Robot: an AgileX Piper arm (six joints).
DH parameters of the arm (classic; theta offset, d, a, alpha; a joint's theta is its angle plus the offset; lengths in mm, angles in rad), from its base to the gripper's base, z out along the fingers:
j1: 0 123 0 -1.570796
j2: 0.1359 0 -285 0
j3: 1.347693 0 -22 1.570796
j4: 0 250.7 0 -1.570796
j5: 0 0 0 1.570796
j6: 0 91 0 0
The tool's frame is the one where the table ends.
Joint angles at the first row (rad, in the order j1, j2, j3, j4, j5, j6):
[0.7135, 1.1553, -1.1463, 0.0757, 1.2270, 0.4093]
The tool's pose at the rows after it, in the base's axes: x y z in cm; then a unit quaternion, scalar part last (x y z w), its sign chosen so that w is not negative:
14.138 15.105 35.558 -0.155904 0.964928 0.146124 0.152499
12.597 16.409 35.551 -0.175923 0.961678 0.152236 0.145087
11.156 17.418 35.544 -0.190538 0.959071 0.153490 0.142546
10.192 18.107 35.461 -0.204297 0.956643 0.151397 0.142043
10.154 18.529 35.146 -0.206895 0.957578 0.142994 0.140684
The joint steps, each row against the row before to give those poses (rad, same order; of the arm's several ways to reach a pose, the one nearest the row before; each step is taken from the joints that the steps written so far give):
[0.0816, 0.0000, -0.0001, -0.0192, 0.0001, 0.0577]
[0.1046, 0.0000, 0.0000, -0.0169, 0.0000, 0.0655]
[0.0976, 0.0000, 0.0001, -0.0304, -0.0001, 0.0714]
[0.0674, 0.0041, 0.0000, -0.0252, 0.0000, 0.0422]
[0.0176, 0.0152, 0.0000, -0.0157, 0.0000, 0.0153]

